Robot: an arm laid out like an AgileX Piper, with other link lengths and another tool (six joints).
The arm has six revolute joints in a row. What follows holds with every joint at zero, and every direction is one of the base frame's. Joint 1 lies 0.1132 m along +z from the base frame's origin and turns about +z. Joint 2 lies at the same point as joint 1 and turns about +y. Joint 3 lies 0.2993 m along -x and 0.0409 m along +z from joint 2 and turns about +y. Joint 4 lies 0.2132 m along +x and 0.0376 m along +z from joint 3 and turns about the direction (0.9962, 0, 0.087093). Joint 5 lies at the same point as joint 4 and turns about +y. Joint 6 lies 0.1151 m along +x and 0.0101 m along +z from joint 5 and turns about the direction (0.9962, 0, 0.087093). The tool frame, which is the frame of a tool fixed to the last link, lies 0.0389 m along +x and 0.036 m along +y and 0.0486 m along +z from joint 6; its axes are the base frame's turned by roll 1.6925, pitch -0.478 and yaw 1.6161 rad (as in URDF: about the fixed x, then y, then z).
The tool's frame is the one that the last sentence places.
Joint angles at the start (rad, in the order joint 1, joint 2, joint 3, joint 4, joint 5, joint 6):
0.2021, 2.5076, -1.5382, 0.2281, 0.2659, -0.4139
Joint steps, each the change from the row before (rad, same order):
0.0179, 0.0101, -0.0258, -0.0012, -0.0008, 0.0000
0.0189, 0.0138, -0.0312, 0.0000, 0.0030, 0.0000
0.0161, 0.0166, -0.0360, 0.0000, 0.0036, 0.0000
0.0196, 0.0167, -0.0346, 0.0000, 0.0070, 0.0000
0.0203, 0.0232, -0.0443, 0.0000, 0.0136, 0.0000
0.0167, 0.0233, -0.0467, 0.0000, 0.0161, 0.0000
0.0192, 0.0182, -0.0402, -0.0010, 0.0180, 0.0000
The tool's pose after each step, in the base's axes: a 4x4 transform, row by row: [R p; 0 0 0 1], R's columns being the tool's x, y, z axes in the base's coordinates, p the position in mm. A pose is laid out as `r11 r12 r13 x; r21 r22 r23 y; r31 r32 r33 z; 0 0 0 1`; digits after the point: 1 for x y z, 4 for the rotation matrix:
0.0150 0.9801 0.1980 497.4; 0.9849 -0.0486 0.1660 165.8; 0.1724 0.1926 -0.9660 -21.7; 0 0 0 1
-0.0065 0.9781 0.2082 500.2; 0.9843 -0.0304 0.1736 176.8; 0.1761 0.2061 -0.9625 -21.2; 0 0 0 1
-0.0256 0.9752 0.2199 504.1; 0.9833 -0.0151 0.1815 186.7; 0.1803 0.2209 -0.9585 -20.9; 0 0 0 1
-0.0478 0.9729 0.2260 506.1; 0.9818 0.0041 0.1899 198.5; 0.1839 0.2310 -0.9554 -21.3; 0 0 0 1
-0.0711 0.9710 0.2283 508.3; 0.9797 0.0249 0.1991 211.1; 0.1877 0.2378 -0.9530 -23.3; 0 0 0 1
-0.0912 0.9688 0.2306 511.0; 0.9772 0.0424 0.2081 222.2; 0.1918 0.2444 -0.9505 -24.9; 0 0 0 1
-0.1141 0.9667 0.2292 511.5; 0.9742 0.0637 0.2165 234.3; 0.1947 0.2480 -0.9490 -25.7; 0 0 0 1

